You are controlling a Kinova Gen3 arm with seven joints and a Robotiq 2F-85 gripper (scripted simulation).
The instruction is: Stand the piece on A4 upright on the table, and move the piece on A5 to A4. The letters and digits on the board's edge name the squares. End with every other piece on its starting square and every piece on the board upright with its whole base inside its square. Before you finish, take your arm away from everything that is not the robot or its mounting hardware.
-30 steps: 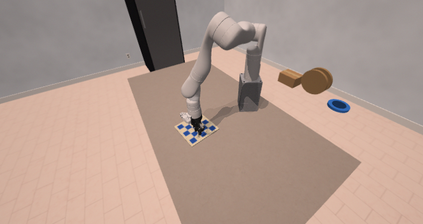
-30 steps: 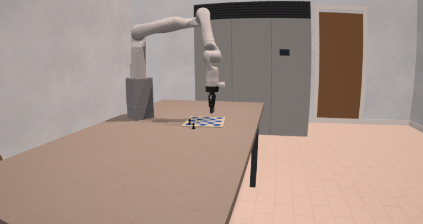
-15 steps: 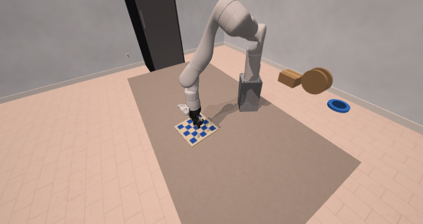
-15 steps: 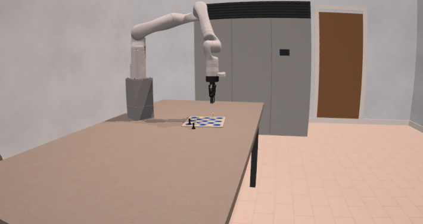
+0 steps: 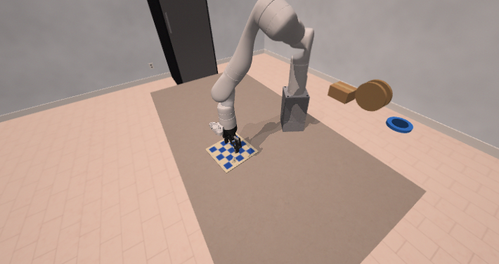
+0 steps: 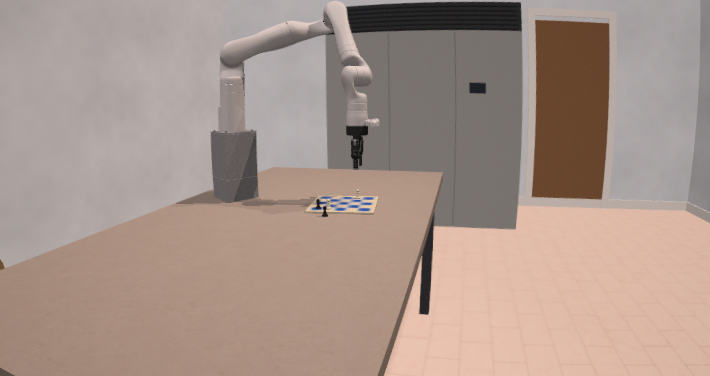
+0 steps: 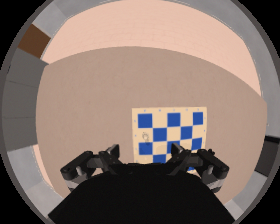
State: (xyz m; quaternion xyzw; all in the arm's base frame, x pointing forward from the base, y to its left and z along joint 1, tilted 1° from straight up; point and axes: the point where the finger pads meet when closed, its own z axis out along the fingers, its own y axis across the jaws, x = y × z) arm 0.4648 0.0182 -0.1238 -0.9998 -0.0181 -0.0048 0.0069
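Now: the cream chessboard 120 mm below my hand, 80 mm to the right of it and 40 mm behind it.
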